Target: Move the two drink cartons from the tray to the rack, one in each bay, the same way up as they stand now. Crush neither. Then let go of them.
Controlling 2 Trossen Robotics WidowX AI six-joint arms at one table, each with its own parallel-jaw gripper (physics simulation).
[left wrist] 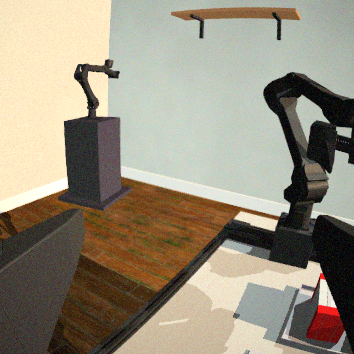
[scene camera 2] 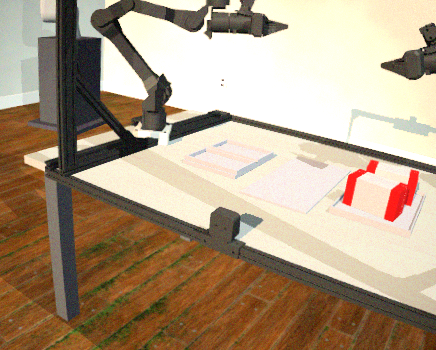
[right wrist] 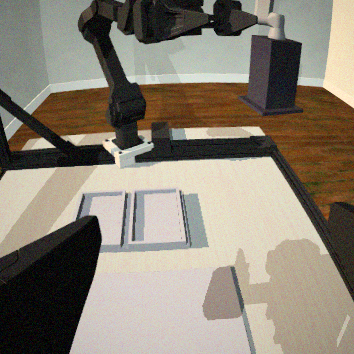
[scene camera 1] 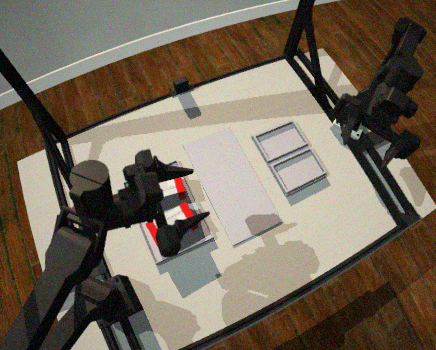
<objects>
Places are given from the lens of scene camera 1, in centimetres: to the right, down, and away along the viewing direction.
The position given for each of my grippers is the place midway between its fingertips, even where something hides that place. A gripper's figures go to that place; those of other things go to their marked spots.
my left gripper (scene camera 1: 364,155): 28, -4, 53
my right gripper (scene camera 1: 201,191): -3, 3, 54
</objects>
